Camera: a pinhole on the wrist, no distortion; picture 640 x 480 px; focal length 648.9 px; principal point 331.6 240.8 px. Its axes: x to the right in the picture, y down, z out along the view. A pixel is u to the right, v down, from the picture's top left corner.
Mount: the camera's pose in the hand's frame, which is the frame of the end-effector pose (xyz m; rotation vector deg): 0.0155 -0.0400 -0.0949 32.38 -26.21 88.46
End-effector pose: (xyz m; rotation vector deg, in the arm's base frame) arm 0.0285 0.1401 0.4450 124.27 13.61 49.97
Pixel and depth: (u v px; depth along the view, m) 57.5 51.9 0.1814
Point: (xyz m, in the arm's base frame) 0.1120 0.3173 0.3376
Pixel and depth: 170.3 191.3 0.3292
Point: 0.1854 0.3067 0.2067
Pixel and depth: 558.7 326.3 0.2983
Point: 0.1770 0.1114 0.2465
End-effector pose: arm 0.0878 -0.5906 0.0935 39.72 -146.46 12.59
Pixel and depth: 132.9 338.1 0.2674
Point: 0.1995 -0.8387 0.0384
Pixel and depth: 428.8 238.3 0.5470
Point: 0.0419 -0.9828 -0.2090
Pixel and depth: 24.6 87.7 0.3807
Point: 0.1560 -1.0254 0.0897
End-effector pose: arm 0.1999 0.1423 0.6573 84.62 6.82 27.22
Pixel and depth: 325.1 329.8 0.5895
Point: 0.4108 -0.2201 0.2993
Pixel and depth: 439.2 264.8 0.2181
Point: 0.2909 0.0550 0.5336
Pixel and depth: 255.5 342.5 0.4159
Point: 0.3373 -0.0650 0.3519
